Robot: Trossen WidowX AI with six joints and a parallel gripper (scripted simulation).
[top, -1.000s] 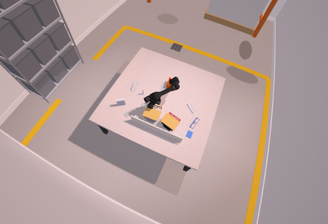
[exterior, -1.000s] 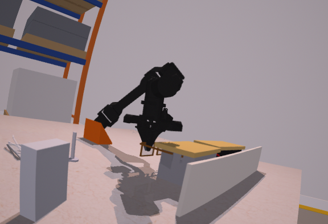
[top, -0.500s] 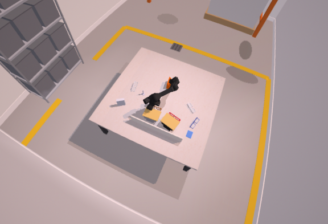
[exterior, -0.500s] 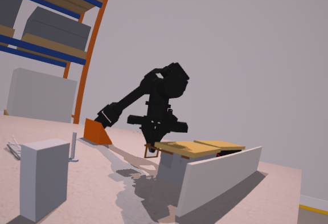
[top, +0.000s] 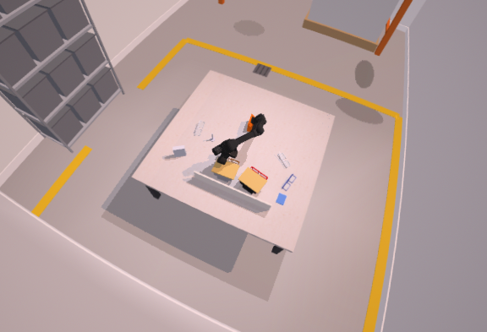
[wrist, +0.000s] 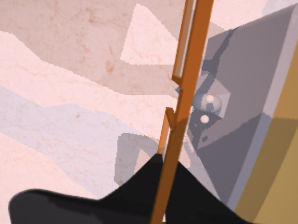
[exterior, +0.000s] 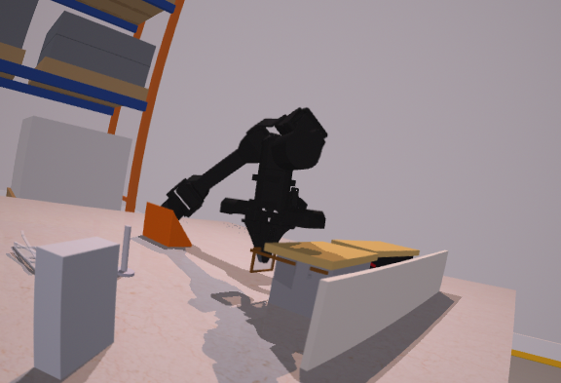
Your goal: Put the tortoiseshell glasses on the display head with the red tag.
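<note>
Now: gripper tip 70 mm short of the display head, 30 mm to the right of it and 10 mm above it. From my gripper tip the other things lie so: white panel 230 mm ahead, 120 mm to the left, 10 mm below; then grey block 40 mm ahead, 360 mm to the right, 10 mm below; then grey stand 180 mm behind, 160 mm to the right, 40 mm below.
</note>
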